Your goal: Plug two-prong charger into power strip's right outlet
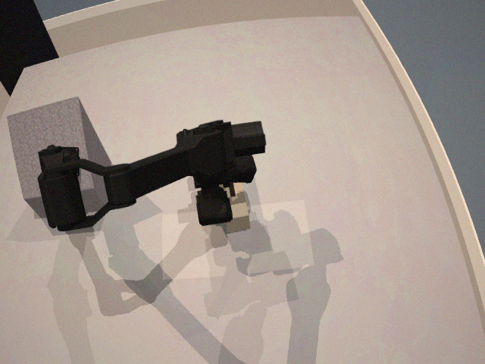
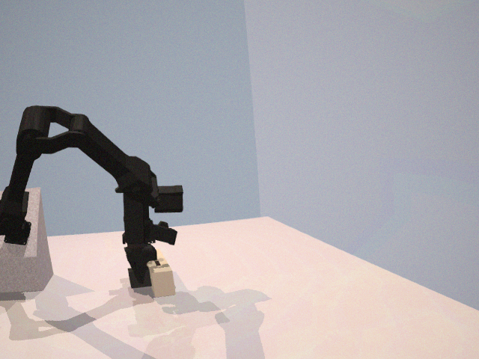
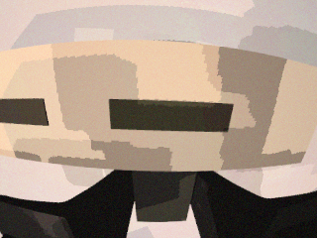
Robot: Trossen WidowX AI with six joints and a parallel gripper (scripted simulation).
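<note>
My gripper tip is now 2 cm short of the black two-prong charger and 1 cm below it.
</note>
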